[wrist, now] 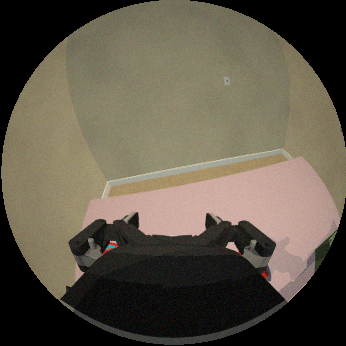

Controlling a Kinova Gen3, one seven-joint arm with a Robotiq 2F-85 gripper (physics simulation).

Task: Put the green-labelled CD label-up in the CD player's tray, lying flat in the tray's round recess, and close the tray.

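Frame: origin at the arm's base, x ahead, y left, z up, level; millimetres.
Seen in the pictures: gripper, fingertip midpoint: (171, 220).
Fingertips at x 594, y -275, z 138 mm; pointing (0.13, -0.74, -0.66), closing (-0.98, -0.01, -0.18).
Pixels of each thing's middle, then the offset from my fingertips to it. "spot": a spot on its surface instead. Level surfaces: height alone.
- pink table top, surface height: dz -265 mm
- red disc with a cyan patch, body centre: (110, 255) dx +278, dy +27, dz -264 mm
- red object, surface spot: (265, 273) spot: dx -207, dy +127, dz -182 mm
My gripper (171, 220) is open, with nothing between its fingers, in the lower middle of the wrist view. The pink table top (280, 200) shows beyond and around it. The green-labelled CD and the CD player with its tray do not show in this view. A small part of a red disc with a cyan patch (112, 247) shows behind the left finger's linkage. The gripper's body hides much of the lower part of the view.
A small part of a red object (265, 273) with a bluish edge shows below the right finger's linkage. Something dark green (325, 254) shows at the far right edge. Beyond the table's edge are a strip of tan floor (200, 175) and a wall with an outlet (226, 80).
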